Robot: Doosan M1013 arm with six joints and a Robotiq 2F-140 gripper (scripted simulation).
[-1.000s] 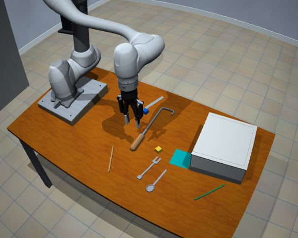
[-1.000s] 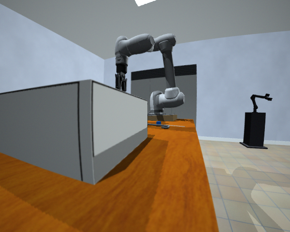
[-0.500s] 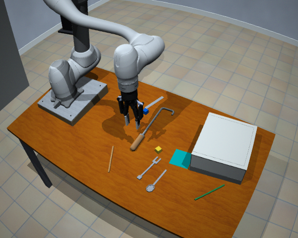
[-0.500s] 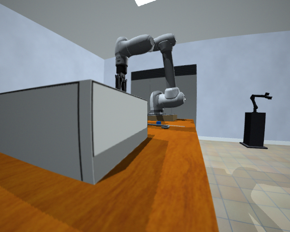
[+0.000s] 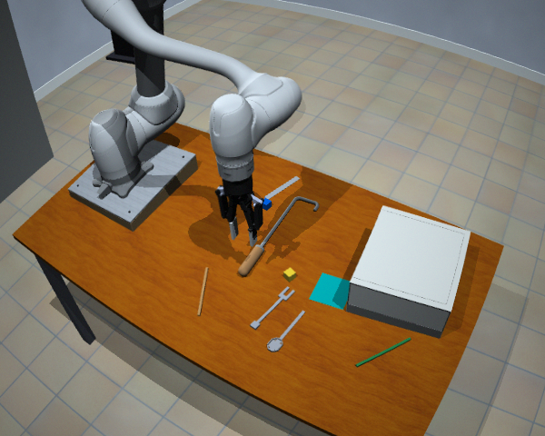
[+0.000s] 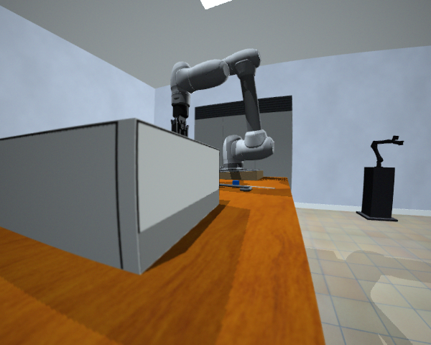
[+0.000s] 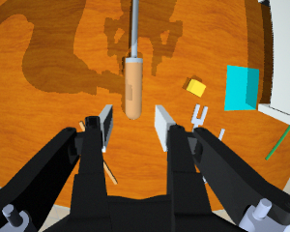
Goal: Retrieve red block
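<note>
The yellow cube lies 15 cm below my hand, 12 cm ahead of it and 3 cm to the left of it. From my hand the other things lie so: hook tool 16 cm to the left, 15 cm below, 3 cm ahead; then wooden stick 16 cm below, 14 cm to the right, 7 cm behind; then fork tool 16 cm below, 13 cm ahead, 9 cm to the right.
</note>
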